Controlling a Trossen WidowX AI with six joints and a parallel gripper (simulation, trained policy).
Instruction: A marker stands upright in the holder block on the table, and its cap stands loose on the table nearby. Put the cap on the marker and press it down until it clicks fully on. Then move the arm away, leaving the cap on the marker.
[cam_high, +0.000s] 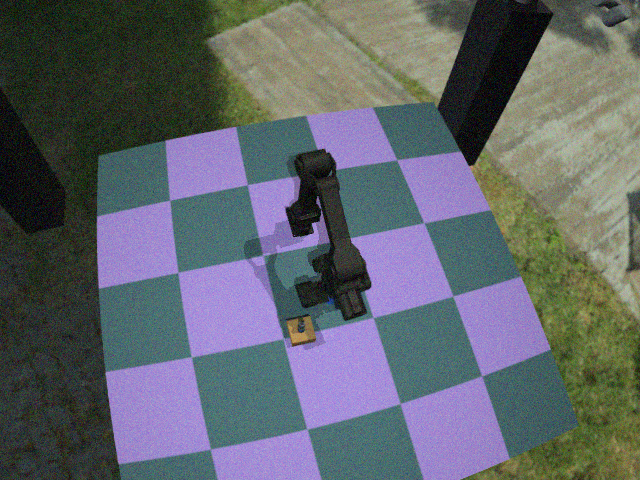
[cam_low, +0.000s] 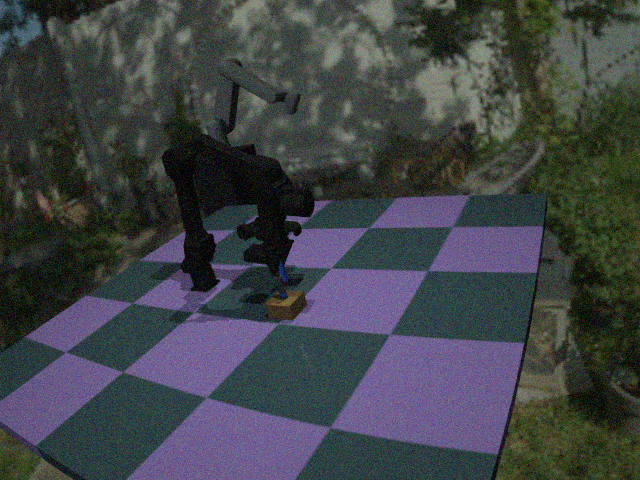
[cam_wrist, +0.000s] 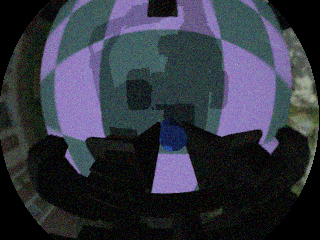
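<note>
The dark marker is 8 cm ahead of my gripper tip, 10 cm to the right of it and 3 cm above it. From my gripper tip the other things lie so: blue cap 1 cm ahead; then orange holder block 8 cm ahead, 10 cm to the right, 3 cm below.
</note>
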